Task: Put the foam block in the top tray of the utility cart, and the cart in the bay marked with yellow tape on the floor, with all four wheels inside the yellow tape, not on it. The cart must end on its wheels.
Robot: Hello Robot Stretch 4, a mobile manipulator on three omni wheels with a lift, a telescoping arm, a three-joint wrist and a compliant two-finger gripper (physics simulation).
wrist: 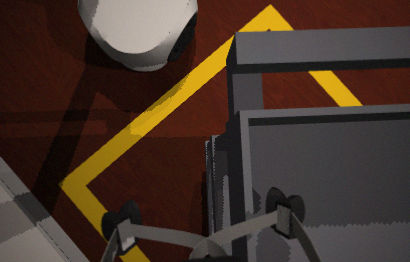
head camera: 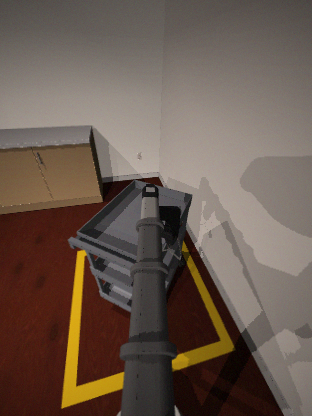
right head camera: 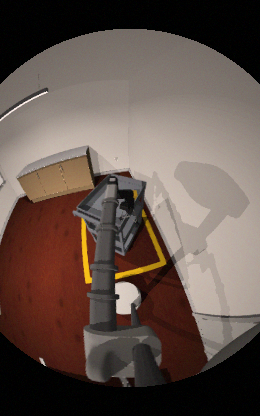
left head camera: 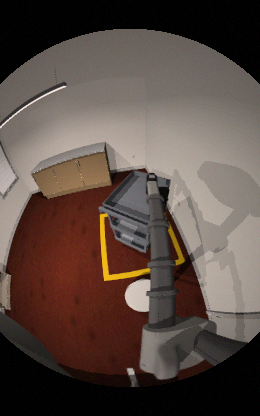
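Observation:
The grey utility cart (head camera: 107, 248) (left head camera: 125, 212) (wrist: 320, 47) stands upright, at an angle to the yellow tape bay (head camera: 72, 325) (left head camera: 104, 250) (right head camera: 85, 250) (wrist: 115, 137). Its lower end lies over the bay; its wheels are hidden or too small to place against the tape. A small yellow patch (right head camera: 135, 194), likely the foam block, shows in the cart's top tray by the right side, partly behind the gripper. My gripper (head camera: 174, 253) (wrist: 203, 210) is open and empty at the tray's right side. In the wrist view, one fingertip is over the tray and the other outside its wall.
A wooden cabinet (head camera: 50, 175) (left head camera: 82, 170) (right head camera: 62, 175) stands against the back wall, left of the cart. The right wall (head camera: 240, 200) runs close beside the bay. My white base (wrist: 140, 25) shows beside the near tape line. My arm (head camera: 149, 300) reaches over the bay.

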